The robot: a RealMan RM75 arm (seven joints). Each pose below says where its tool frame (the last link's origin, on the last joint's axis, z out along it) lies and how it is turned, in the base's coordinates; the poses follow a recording.
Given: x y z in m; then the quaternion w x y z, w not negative.
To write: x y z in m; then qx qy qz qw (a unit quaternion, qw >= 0). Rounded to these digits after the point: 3 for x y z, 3 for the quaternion.
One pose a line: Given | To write
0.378 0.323 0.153 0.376 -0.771 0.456 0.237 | 0.378 0.323 0.153 -0.771 0.456 0.237 0.376
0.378 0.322 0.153 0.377 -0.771 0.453 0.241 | 0.378 0.322 0.153 -0.771 0.453 0.241 0.377
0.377 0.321 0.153 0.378 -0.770 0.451 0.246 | 0.377 0.321 0.153 -0.770 0.451 0.246 0.378
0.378 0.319 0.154 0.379 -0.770 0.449 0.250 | 0.378 0.319 0.154 -0.770 0.449 0.250 0.379
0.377 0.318 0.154 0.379 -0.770 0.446 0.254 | 0.377 0.318 0.154 -0.770 0.446 0.254 0.379
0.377 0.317 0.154 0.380 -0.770 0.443 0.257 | 0.377 0.317 0.154 -0.770 0.443 0.257 0.380
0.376 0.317 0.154 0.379 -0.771 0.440 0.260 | 0.376 0.317 0.154 -0.771 0.440 0.260 0.379
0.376 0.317 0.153 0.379 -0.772 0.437 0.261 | 0.376 0.317 0.153 -0.772 0.437 0.261 0.379
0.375 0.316 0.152 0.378 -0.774 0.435 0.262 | 0.375 0.316 0.152 -0.774 0.435 0.262 0.378
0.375 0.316 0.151 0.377 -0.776 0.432 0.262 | 0.375 0.316 0.151 -0.776 0.432 0.262 0.377
